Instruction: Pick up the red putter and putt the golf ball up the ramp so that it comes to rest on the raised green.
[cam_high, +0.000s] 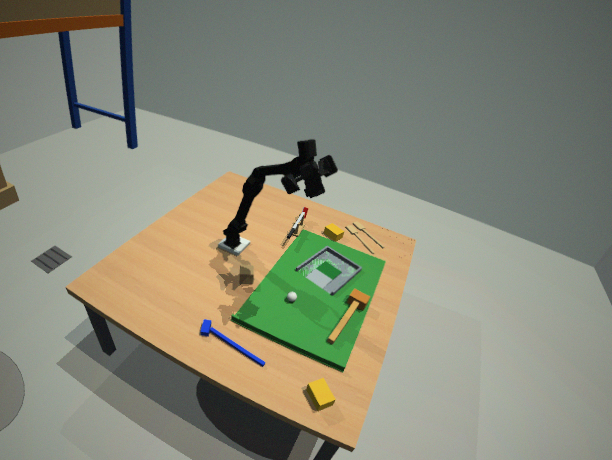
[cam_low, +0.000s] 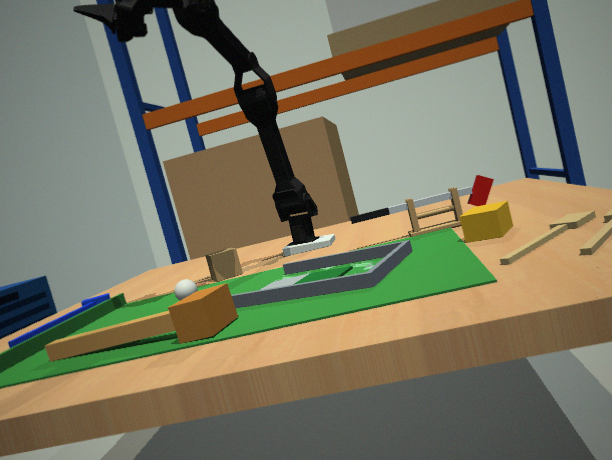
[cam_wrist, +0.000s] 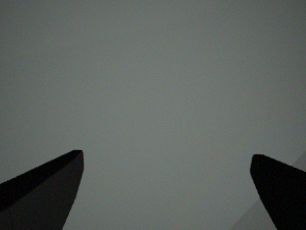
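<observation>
Now: the wooden rack 570 mm below my gripper tip, 510 mm to the left of it and 270 mm behind it. Also, from my gripper tip: green mat: 610 mm below, 210 mm to the left, 50 mm ahead; then white golf ball: 580 mm below, 60 mm to the left; then blue hammer: 590 mm below, 280 mm to the right, 50 mm behind.
</observation>
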